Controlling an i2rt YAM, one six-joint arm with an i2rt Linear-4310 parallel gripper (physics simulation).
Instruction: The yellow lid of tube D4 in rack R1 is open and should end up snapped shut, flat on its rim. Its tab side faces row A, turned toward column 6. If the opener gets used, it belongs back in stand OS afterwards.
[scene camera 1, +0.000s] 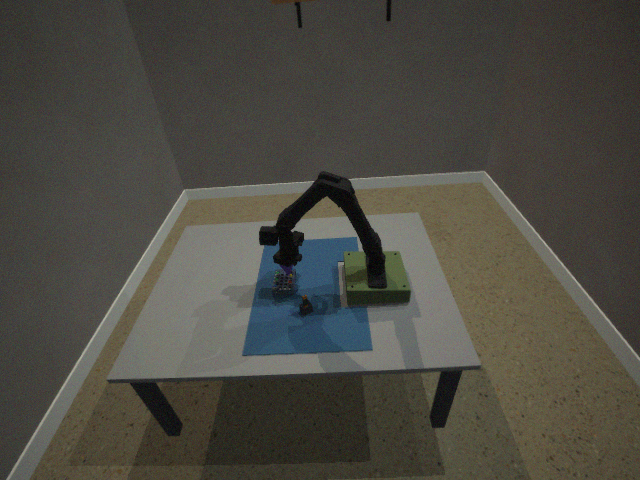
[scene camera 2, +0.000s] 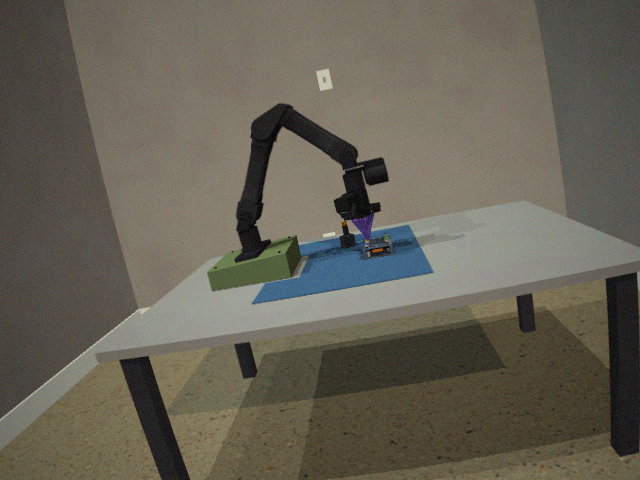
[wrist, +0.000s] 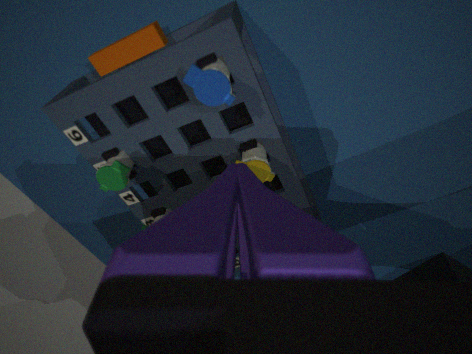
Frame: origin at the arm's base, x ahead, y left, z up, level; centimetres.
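Seen in the pictures: gripper, fingertip midpoint: (scene camera 1: 289, 274) (scene camera 2: 368, 239) (wrist: 237, 176); arm's base at its link origin: (scene camera 1: 375, 270) (scene camera 2: 254, 251).
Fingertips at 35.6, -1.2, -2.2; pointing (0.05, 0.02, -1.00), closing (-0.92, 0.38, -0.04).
Observation:
Offsets run from my fingertips to a thing's top centre, as dx, dy, dz. "pt": to the spot under its first point. Level surfaces: height alone.
Rack R1 @(+2.2, +0.8, +0.0) (scene camera 1: 283, 291) (scene camera 2: 391, 249) (wrist: 267, 117) is a grey grid rack on the mat. In the wrist view the yellow lid @(-0.7, +0.2, +0.0) (wrist: 260, 171) shows by its pale tube @(pt -0.9, -0.3, -0.9) (wrist: 255, 151) in the right-hand outer row. My purple gripper (scene camera 1: 287, 272) (scene camera 2: 368, 239) (wrist: 237, 176) is shut and empty. Its tips are over the left part of the yellow lid and hide some of it; I cannot tell whether they touch, nor whether the lid is fully flat. The opener @(-8.1, +16.3, +4.0) (scene camera 1: 305, 298) (scene camera 2: 344, 224), with an orange top, stands upright in its black stand OS @(-8.1, +16.3, -0.5) (scene camera 1: 306, 308) (scene camera 2: 347, 240).
A blue-lidded tube @(-0.5, -3.7, -0.3) (wrist: 212, 87) and a green-lidded tube @(+5.1, -1.6, -0.3) (wrist: 113, 176) stand in the rack, with another green lid partly hidden by my left finger. An orange block @(pt +2.2, -5.6, -2.1) (wrist: 129, 49) is at the rack's end. The blue mat @(dz -4.5) (scene camera 1: 330, 330) (scene camera 2: 330, 281) lies beside my green base (scene camera 1: 398, 268) (scene camera 2: 253, 268).

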